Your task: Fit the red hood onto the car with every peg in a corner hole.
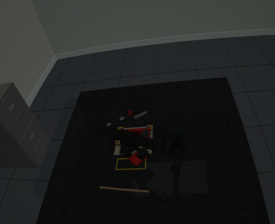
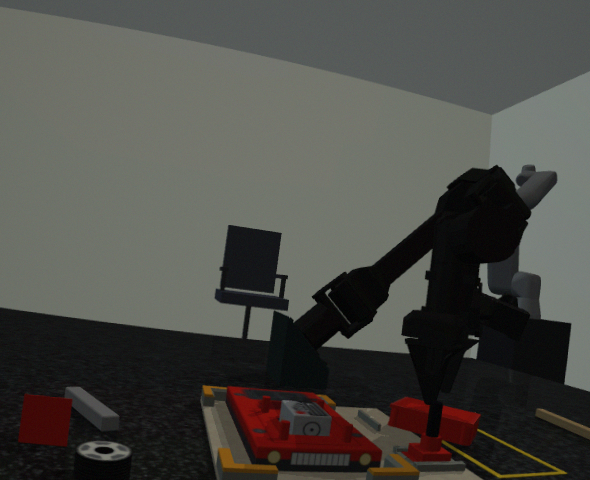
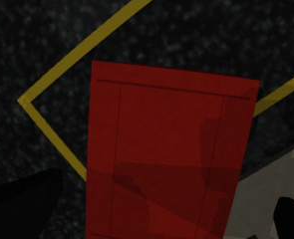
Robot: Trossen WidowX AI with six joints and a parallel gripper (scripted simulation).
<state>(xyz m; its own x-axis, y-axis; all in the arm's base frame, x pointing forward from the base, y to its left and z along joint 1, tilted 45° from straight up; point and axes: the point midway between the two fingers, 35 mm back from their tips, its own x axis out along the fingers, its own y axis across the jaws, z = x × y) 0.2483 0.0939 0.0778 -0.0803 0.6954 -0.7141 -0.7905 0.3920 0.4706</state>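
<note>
Now: the red hood 2 cm below my gripper tip. From my gripper tip the other things lie so: grey engine block 17 cm to the right, 8 cm ahead, 2 cm below; then orange-cornered jig 16 cm to the right, 6 cm ahead, 3 cm below; then wooden stick 22 cm to the left, 5 cm ahead, 4 cm below.
</note>
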